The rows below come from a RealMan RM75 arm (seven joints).
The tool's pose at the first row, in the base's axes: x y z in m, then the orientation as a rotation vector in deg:
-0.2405 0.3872 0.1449 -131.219 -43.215 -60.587
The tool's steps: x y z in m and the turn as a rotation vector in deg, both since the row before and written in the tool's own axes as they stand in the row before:
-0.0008 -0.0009 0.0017 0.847 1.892 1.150
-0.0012 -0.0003 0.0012 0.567 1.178 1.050
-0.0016 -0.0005 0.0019 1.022 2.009 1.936
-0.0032 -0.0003 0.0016 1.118 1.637 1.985
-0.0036 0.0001 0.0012 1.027 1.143 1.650
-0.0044 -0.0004 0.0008 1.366 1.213 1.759
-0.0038 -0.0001 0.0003 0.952 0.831 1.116
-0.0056 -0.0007 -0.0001 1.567 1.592 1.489
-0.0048 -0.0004 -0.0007 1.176 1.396 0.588
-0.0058 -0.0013 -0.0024 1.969 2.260 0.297
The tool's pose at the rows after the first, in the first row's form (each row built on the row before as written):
-0.2407 0.3887 0.1435 -129.358 -41.377 -61.563
-0.2409 0.3894 0.1420 -128.200 -39.855 -61.972
-0.2411 0.3907 0.1398 -126.172 -37.131 -62.533
-0.2422 0.3915 0.1365 -124.293 -34.581 -62.594
-0.2435 0.3919 0.1329 -122.776 -32.623 -62.351
-0.2458 0.3924 0.1291 -120.916 -30.676 -61.934
-0.2479 0.3925 0.1259 -119.616 -29.461 -61.681
-0.2516 0.3928 0.1216 -117.309 -27.749 -61.668
-0.2550 0.3926 0.1181 -115.427 -26.939 -62.149
-0.2604 0.3918 0.1147 -112.295 -26.349 -63.254

